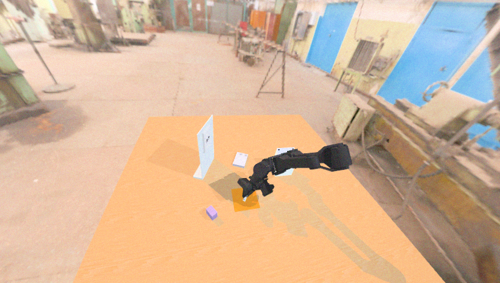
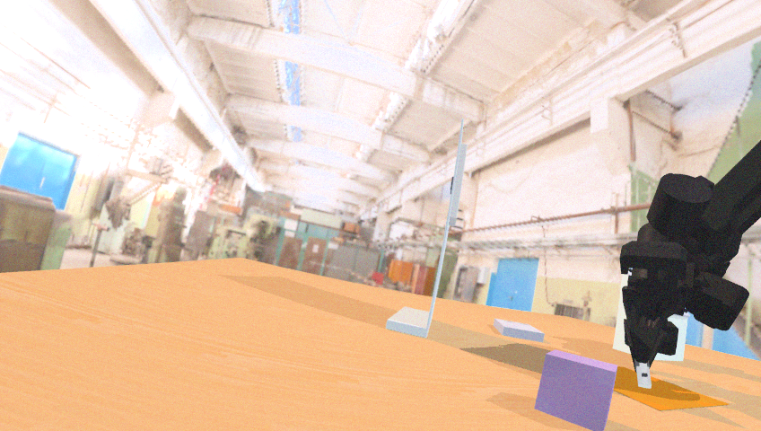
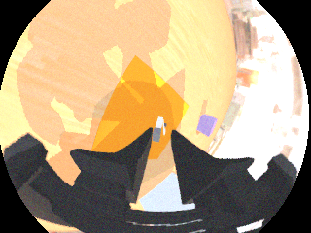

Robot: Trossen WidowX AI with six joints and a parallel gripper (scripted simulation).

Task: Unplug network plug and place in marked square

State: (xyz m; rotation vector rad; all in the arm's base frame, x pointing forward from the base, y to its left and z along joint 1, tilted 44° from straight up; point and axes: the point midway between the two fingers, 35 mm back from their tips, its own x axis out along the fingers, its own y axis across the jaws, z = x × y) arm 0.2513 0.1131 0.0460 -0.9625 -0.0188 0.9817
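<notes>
My gripper tip is now right at the network plug. Round my gripper tip: purple block 160 mm ahead, 40 mm to the left; flat grey block 40 mm behind, 250 mm to the right, 10 mm below; marked square 10 mm behind, 20 mm below.
</notes>
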